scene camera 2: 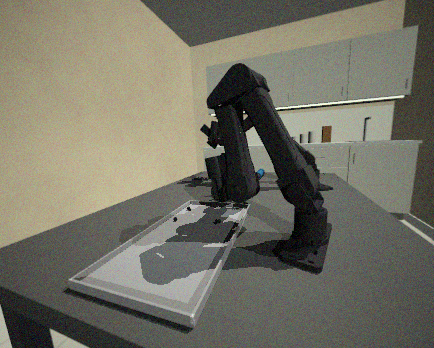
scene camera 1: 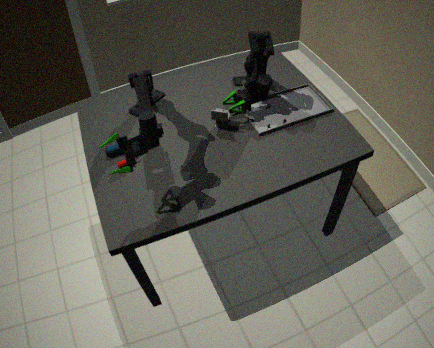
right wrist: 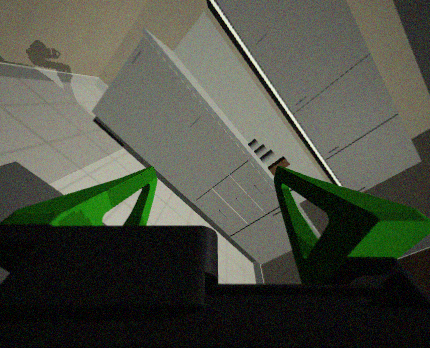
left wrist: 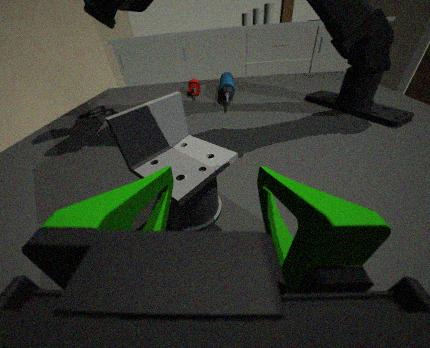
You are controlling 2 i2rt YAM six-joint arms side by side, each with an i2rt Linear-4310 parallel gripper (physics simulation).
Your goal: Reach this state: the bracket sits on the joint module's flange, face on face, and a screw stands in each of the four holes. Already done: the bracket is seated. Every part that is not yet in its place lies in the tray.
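Frame: origin at the left arm's base, x back, y right, z up, level; millimetres.
Seen in the pictures: left gripper, between the fingertips: (scene camera 1: 225, 107) (left wrist: 215, 173); right gripper, between the fingertips: (scene camera 1: 103, 160) (right wrist: 215, 173); left arm's base, origin of its link: (scene camera 2: 309, 241); right arm's base, origin of its link: (left wrist: 351, 107).
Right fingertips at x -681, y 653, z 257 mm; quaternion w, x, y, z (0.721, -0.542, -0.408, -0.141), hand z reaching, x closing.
Offsets run from my right fingertips to a thing's middle.
The grey L-shaped bracket {dy -448, dx +363, dz -174 mm} (scene camera 1: 219, 114) (left wrist: 170, 165) sits on the dark round joint module {dy -447, dx +363, dz -225 mm} (scene camera 1: 229, 124) (left wrist: 197, 212), one leg flat and one rising. Several dark spots show in the flat leg; I cannot tell whether any holds a screw. My left gripper (scene camera 1: 226, 107) (left wrist: 215, 173) is partly open and empty, its fingers beside and in front of the bracket. Small dark screws {dy -650, dx +321, dz -248 mm} (scene camera 1: 268, 126) (scene camera 2: 189, 209) lie in the tray {dy -766, dx +437, dz -249 mm} (scene camera 1: 300, 121) (scene camera 2: 130, 306). My right gripper (scene camera 1: 105, 160) (right wrist: 215, 173) is wide open and empty, at the left of scene camera 1.
A red-handled tool {dy -33, dx +203, dz -240 mm} (scene camera 1: 122, 163) (left wrist: 194, 88) and a blue-handled tool {dy -40, dx +303, dz -237 mm} (scene camera 1: 113, 150) (scene camera 2: 261, 173) (left wrist: 227, 82) lie at the table's far left in scene camera 1, seen between the right fingers. The left arm (scene camera 2: 235, 150) stands beside the tray in scene camera 2 and hides the bracket.
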